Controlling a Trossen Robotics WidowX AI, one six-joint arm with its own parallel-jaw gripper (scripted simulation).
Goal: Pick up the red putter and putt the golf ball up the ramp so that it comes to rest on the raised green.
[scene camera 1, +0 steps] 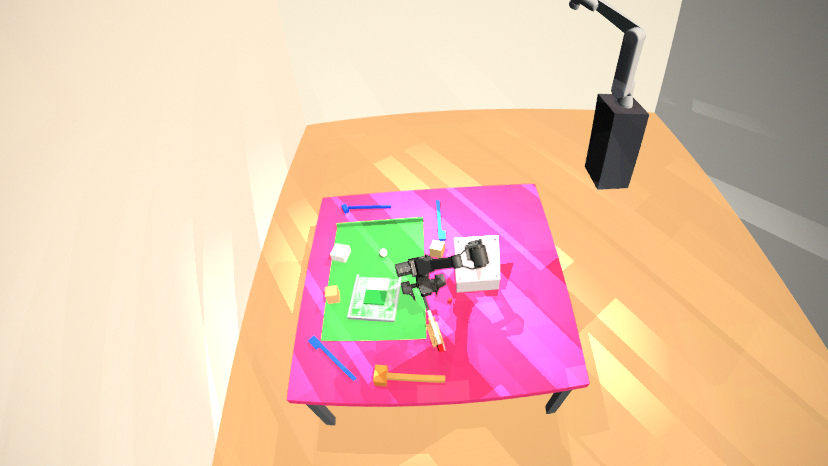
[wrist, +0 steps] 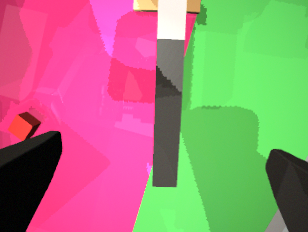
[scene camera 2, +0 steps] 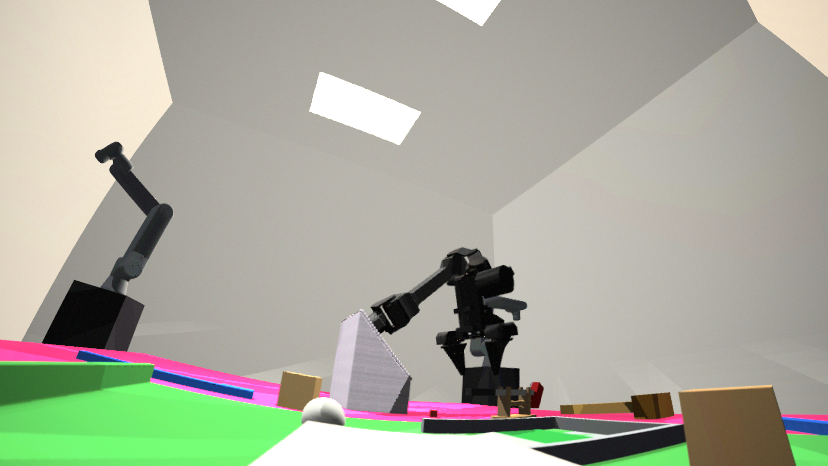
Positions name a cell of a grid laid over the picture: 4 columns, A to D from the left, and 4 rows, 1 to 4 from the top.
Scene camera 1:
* orange mallet: B4
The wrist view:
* gripper: C3
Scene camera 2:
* gripper: C4
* orange mallet: D4
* white golf ball: B4
